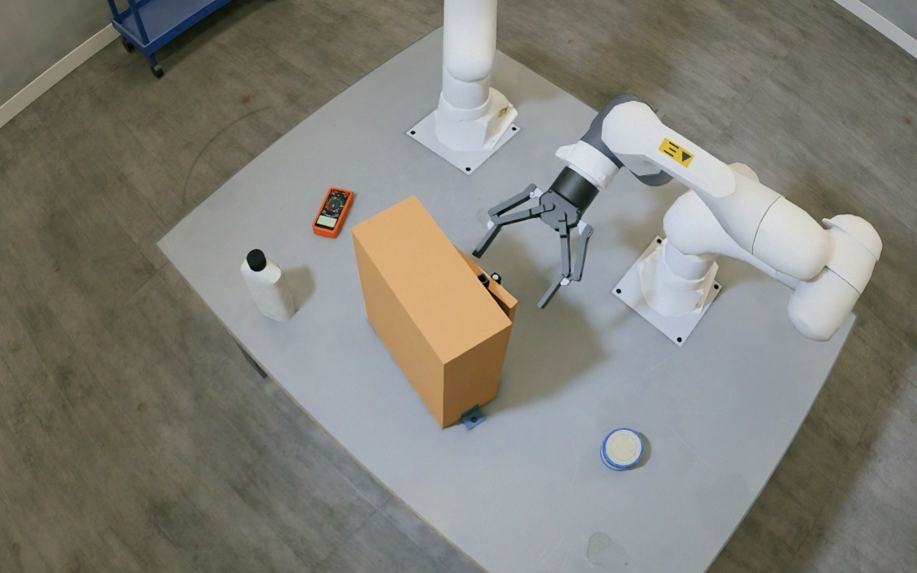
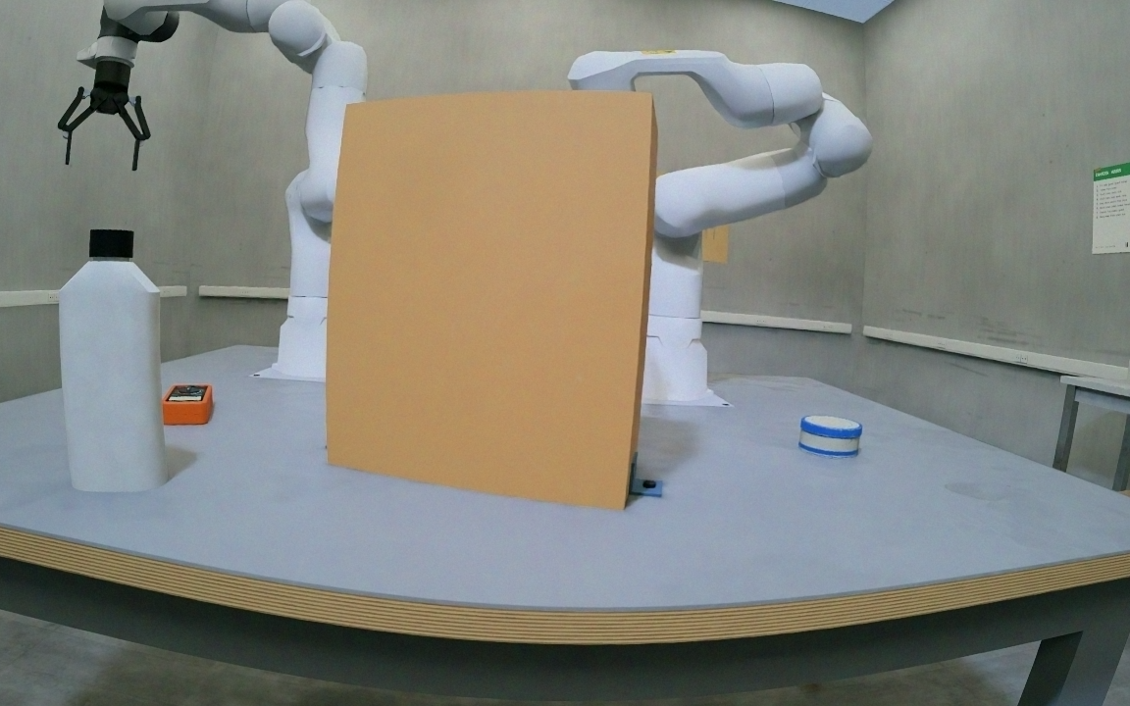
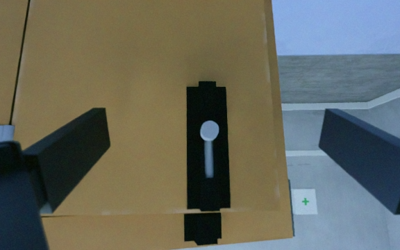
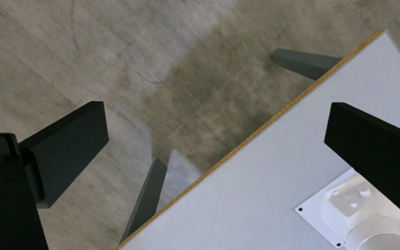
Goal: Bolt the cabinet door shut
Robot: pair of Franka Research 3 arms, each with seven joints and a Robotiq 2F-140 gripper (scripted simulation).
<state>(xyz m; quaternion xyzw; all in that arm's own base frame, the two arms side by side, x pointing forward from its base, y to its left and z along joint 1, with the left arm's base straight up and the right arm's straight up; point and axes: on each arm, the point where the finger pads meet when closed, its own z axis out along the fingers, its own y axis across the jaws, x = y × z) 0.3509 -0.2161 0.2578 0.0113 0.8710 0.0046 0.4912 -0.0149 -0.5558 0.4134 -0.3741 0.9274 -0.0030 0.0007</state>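
My left hand is 12 cm short of the tan cabinet, 9 cm above it and 7 cm to the left of it. Also, from my left hand: blue-and-white round tin: 35 cm to the left, 24 cm below, 2 cm ahead.
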